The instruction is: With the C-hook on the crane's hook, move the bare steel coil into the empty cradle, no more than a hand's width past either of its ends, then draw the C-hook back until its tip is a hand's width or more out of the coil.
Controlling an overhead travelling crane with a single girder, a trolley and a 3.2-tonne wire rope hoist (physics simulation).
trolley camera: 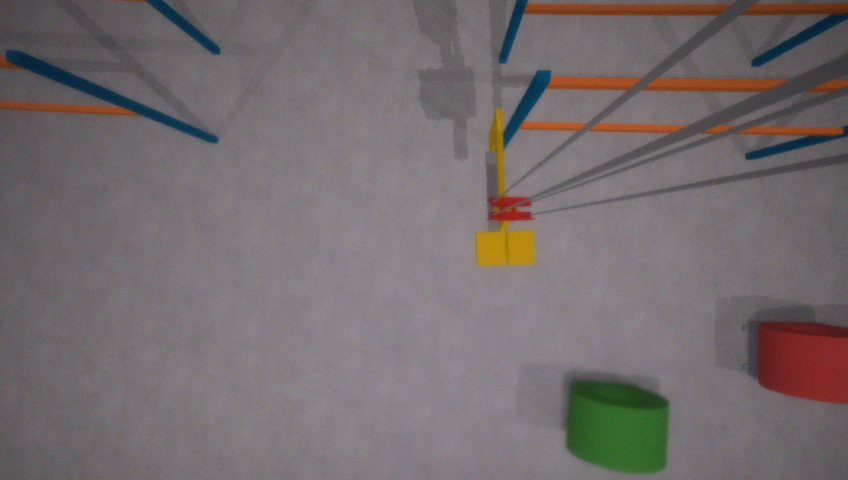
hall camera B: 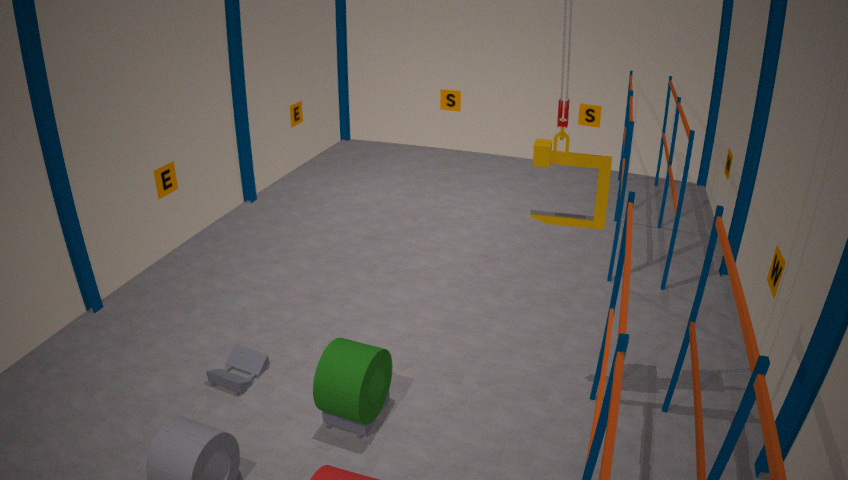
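Note:
The bare steel coil [hall camera B: 184,443] is grey and partly cut off at the lower left of the hall view. The empty cradle [hall camera B: 248,358], a grey V-shaped stand, is on the floor beyond it. Neither shows in the trolley view. The yellow C-hook [hall camera B: 602,193] [trolley camera: 499,172] hangs from the red hook block [hall camera B: 562,113] [trolley camera: 510,208], far from both, toward the S wall. Its throat is open and empty. Its lower arm points left in the hall view, toward the E wall side. It hangs upright above the floor.
Rack frames [hall camera B: 705,270] [hall camera B: 669,255] [trolley camera: 524,107] [trolley camera: 119,101] stand along the W wall; the C-hook's back appears close to one post. A green coil [hall camera B: 342,380] [trolley camera: 615,431] sits on a cradle beside the empty one. A red coil [hall camera B: 345,474] [trolley camera: 803,362] lies nearer the hall camera.

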